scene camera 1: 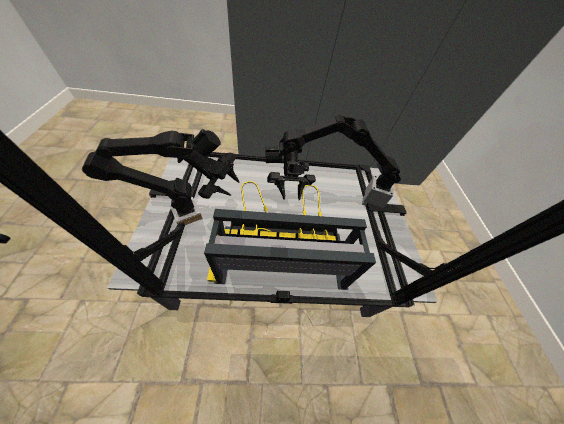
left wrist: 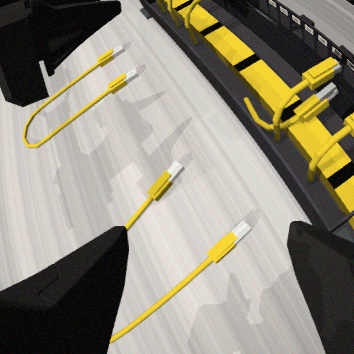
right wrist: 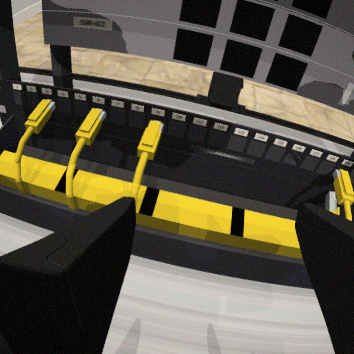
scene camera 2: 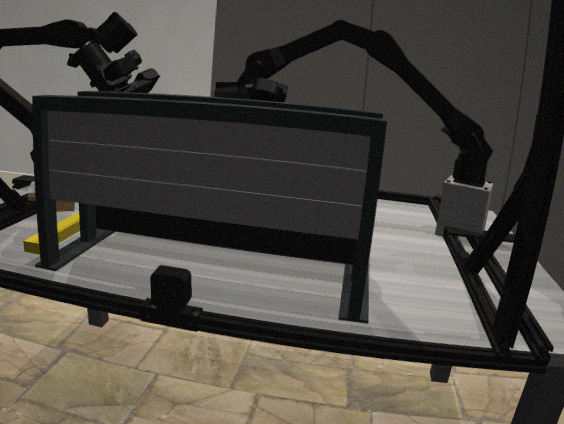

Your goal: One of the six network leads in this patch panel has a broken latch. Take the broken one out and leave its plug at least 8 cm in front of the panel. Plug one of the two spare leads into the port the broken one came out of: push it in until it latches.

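Pixels of known places: left gripper, fingertip midpoint: [scene camera 1: 235, 188] [left wrist: 209, 236]; right gripper, fingertip midpoint: [scene camera 1: 291, 199] [left wrist: 108, 0] [right wrist: 219, 212]; left arm's base, origin of the base link: [scene camera 1: 184, 208]; right arm's base, origin of the base link: [scene camera 1: 383, 185] [scene camera 2: 469, 182].
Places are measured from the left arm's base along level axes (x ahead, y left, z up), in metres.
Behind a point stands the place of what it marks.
The patch panel's numbered strip [left wrist: 296, 21] {x 0.229, y -0.317, z 0.057 m} [right wrist: 199, 121] {x 0.305, y -0.366, z 0.059 m} runs behind a yellow bar. Yellow leads [right wrist: 90, 125] [left wrist: 320, 73] stand at its ports. One plug [left wrist: 312, 107] {x 0.196, y -0.258, z 0.012 m} sits lower than its neighbour, its cable bending left; its port and latch are unclear. One spare lead [scene camera 1: 252, 183] {x 0.344, y 0.045, z -0.041 m} [left wrist: 161, 185] {x 0.316, y -0.139, z -0.032 m} lies on the table, both plugs under my left gripper; another spare lead [scene camera 1: 311, 187] {x 0.609, y -0.111, z -0.039 m} [left wrist: 37, 145] {x 0.555, y -0.107, z -0.040 m} lies nearer my right arm. My left gripper [scene camera 1: 234, 187] {x 0.191, y -0.112, z 0.142 m} [left wrist: 209, 236] {x 0.191, y -0.112, z 0.142 m} is open above the table. My right gripper [scene camera 1: 292, 198] {x 0.368, y -0.246, z 0.124 m} [right wrist: 219, 212] {x 0.368, y -0.246, z 0.124 m} is open in front of the panel. Neither holds anything.
A dark rack frame [scene camera 1: 290, 219] {x 0.266, y -0.369, z 0.218 m} [scene camera 2: 210, 111] {x 0.225, y -0.496, z 0.210 m} stands over and behind the panel, its top rail crossing the leads in scene camera 1. A yellow block [scene camera 2: 55, 234] lies by its left legs. The right arm's finger [left wrist: 75, 30] shows at the left wrist view's upper left.
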